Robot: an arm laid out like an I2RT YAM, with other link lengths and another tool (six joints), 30 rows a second.
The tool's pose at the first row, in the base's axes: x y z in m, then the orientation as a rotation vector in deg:
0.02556 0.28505 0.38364 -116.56 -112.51 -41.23
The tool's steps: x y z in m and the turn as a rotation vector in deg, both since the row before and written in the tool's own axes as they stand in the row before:
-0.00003 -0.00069 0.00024 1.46 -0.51 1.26
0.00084 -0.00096 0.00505 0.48 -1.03 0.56
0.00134 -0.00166 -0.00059 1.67 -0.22 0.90
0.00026 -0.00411 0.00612 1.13 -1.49 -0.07
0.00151 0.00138 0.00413 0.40 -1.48 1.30
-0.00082 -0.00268 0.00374 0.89 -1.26 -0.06
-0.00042 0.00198 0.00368 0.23 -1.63 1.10
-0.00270 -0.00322 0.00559 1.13 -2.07 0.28
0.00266 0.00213 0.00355 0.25 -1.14 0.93
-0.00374 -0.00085 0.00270 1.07 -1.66 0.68
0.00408 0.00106 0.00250 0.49 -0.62 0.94
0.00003 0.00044 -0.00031 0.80 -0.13 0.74
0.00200 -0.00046 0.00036 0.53 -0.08 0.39
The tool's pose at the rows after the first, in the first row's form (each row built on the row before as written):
0.02493 0.28520 0.38330 -117.15 -111.27 -38.87
0.02482 0.28843 0.37921 -118.08 -111.16 -37.29
0.02312 0.28949 0.38014 -117.99 -110.12 -35.07
0.01984 0.29292 0.37450 -118.27 -110.91 -32.49
0.02171 0.29597 0.37160 -120.12 -110.19 -30.40
0.01937 0.29706 0.36771 -120.35 -110.82 -28.26
0.02161 0.29796 0.36428 -122.20 -110.40 -26.22
0.01860 0.29791 0.35797 -123.03 -110.96 -22.93
0.02115 0.30138 0.35560 -124.39 -110.43 -21.36
0.02002 0.29885 0.35182 -125.30 -110.25 -18.44
0.02164 0.30332 0.35064 -126.18 -109.36 -17.14
0.02208 0.30320 0.35093 -126.40 -108.36 -16.07
0.02193 0.30526 0.35118 -126.45 -107.81 -15.39

